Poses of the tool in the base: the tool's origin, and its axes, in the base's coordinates. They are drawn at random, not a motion.
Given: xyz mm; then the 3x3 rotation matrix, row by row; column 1 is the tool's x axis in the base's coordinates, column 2 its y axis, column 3 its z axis. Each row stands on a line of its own.
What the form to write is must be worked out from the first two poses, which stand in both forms.
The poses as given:
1:
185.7 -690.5 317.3
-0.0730 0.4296 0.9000
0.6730 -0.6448 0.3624
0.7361 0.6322 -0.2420
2:
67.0 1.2 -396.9
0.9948 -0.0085 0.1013
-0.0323 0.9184 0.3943
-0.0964 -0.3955 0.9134
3:
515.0 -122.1 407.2
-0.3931 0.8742 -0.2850
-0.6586 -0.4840 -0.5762
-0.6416 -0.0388 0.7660
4:
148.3 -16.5 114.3
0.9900 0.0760 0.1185
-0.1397 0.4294 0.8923
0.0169 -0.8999 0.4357
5:
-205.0 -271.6 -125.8
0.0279 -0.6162 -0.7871
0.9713 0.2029 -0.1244
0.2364 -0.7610 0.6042
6:
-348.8 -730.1 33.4
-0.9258 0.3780 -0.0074
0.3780 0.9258 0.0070
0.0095 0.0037 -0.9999
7:
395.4 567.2 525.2
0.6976 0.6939 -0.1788
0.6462 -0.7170 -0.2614
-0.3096 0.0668 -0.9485
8:
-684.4 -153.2 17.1
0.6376 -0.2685 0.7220
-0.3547 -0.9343 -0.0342
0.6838 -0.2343 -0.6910
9:
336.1 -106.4 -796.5
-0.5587 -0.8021 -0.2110
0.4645 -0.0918 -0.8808
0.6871 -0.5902 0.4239
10:
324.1 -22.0 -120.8
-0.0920 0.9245 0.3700
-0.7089 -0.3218 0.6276
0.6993 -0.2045 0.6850
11:
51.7 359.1 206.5
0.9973 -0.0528 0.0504
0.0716 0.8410 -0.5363
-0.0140 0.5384 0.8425
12:
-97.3 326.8 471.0
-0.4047 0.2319 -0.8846
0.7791 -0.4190 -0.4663
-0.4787 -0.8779 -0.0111
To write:
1:
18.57 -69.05 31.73
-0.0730 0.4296 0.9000
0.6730 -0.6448 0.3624
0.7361 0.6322 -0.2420

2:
6.70 0.12 -39.69
0.9948 -0.0085 0.1013
-0.0323 0.9184 0.3943
-0.0964 -0.3955 0.9134

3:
51.50 -12.21 40.72
-0.3931 0.8742 -0.2850
-0.6586 -0.4840 -0.5762
-0.6416 -0.0388 0.7660

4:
14.83 -1.65 11.43
0.9900 0.0760 0.1185
-0.1397 0.4294 0.8923
0.0169 -0.8999 0.4357

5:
-20.50 -27.16 -12.58
0.0279 -0.6162 -0.7871
0.9713 0.2029 -0.1244
0.2364 -0.7610 0.6042

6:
-34.88 -73.01 3.34
-0.9258 0.3780 -0.0074
0.3780 0.9258 0.0070
0.0095 0.0037 -0.9999

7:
39.54 56.72 52.52
0.6976 0.6939 -0.1788
0.6462 -0.7170 -0.2614
-0.3096 0.0668 -0.9485

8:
-68.44 -15.32 1.71
0.6376 -0.2685 0.7220
-0.3547 -0.9343 -0.0342
0.6838 -0.2343 -0.6910

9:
33.61 -10.64 -79.65
-0.5587 -0.8021 -0.2110
0.4645 -0.0918 -0.8808
0.6871 -0.5902 0.4239

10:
32.41 -2.20 -12.08
-0.0920 0.9245 0.3700
-0.7089 -0.3218 0.6276
0.6993 -0.2045 0.6850

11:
5.17 35.91 20.65
0.9973 -0.0528 0.0504
0.0716 0.8410 -0.5363
-0.0140 0.5384 0.8425

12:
-9.73 32.68 47.10
-0.4047 0.2319 -0.8846
0.7791 -0.4190 -0.4663
-0.4787 -0.8779 -0.0111

